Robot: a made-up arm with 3 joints. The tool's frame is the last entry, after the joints. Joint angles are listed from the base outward. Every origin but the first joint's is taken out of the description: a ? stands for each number. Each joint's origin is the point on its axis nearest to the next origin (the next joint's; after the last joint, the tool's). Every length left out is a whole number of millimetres.
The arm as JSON. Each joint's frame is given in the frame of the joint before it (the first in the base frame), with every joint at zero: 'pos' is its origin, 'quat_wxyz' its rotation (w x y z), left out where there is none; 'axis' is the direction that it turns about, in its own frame. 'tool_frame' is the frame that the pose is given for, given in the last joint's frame.
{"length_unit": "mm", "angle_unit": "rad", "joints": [
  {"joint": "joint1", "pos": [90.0, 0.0, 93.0], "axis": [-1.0, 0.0, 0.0]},
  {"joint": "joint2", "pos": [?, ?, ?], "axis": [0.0, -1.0, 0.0]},
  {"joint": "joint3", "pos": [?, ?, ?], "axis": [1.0, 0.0, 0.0]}
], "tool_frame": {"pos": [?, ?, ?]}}
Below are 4 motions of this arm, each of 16 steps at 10 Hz.
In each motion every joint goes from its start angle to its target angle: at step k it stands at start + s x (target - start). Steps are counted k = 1, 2, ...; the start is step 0. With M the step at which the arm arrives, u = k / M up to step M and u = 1 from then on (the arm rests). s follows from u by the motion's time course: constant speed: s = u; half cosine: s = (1 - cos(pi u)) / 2; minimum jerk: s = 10 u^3 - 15 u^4 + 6 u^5.
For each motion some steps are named. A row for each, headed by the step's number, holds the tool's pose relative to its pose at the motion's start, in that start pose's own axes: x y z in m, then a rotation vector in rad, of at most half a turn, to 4 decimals.
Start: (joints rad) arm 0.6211 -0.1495 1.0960
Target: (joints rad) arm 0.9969 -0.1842 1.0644
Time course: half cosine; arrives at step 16
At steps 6, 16:
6: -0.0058 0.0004 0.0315 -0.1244 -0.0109 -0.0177
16: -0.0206 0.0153 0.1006 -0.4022 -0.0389 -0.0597

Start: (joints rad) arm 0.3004 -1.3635 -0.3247
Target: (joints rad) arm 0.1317 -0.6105 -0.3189
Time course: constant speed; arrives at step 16
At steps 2, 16:
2: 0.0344 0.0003 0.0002 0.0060 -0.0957 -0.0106
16: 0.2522 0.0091 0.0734 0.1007 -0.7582 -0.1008

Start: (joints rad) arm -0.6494 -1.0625 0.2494
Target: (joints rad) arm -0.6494 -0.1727 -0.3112
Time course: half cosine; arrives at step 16
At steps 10, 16:
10: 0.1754 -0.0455 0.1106 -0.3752 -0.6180 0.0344
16: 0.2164 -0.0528 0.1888 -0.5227 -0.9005 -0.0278

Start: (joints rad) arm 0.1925 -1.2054 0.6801
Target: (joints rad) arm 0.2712 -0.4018 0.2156
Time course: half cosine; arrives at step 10
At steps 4, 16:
4: 0.0894 -0.0191 0.0347 -0.1726 -0.2429 0.1372
16: 0.2199 -0.0093 0.1677 -0.4950 -0.7573 0.2985

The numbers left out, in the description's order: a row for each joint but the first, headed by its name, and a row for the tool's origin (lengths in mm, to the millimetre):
joint2: 0.0 -237.0 81.0
joint3: 7.0 0.0 -142.0
tool: 0.0 -103.0 -180.0

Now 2 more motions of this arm.
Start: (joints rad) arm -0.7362 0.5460 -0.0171
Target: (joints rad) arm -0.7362 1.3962 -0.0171
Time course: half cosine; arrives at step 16
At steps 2, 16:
2: 0.0104 0.0000 0.0004 0.0000 -0.0324 -0.0006
16: 0.2382 -0.0020 0.1142 0.0000 -0.8501 -0.0145

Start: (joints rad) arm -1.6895 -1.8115 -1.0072
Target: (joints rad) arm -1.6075 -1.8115 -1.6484
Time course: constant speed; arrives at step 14
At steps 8, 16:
8: -0.0196 -0.0510 0.0503 -0.3552 0.0425 -0.0170
16: -0.0322 -0.0763 0.0999 -0.6213 0.0786 -0.0195

